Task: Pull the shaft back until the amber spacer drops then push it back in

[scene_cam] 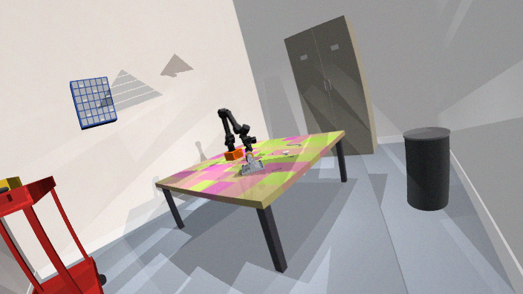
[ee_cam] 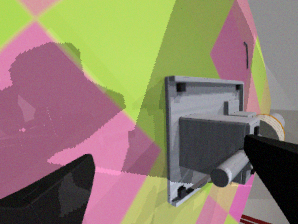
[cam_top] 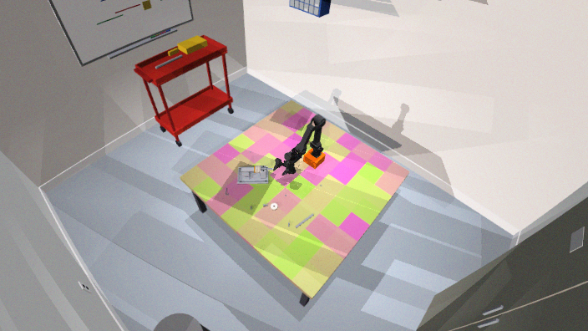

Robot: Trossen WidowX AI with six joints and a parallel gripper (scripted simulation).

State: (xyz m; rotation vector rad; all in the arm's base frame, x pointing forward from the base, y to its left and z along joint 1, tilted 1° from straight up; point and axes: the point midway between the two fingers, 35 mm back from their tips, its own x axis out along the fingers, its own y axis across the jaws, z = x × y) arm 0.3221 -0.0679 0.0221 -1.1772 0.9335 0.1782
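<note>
Right now the thin shaft is 100 mm to the right of my gripper tip, 70 mm ahead of it and 20 mm above it. Round my gripper tip: white disc (190 mm ahead, 170 mm to the left, 60 mm below).
</note>
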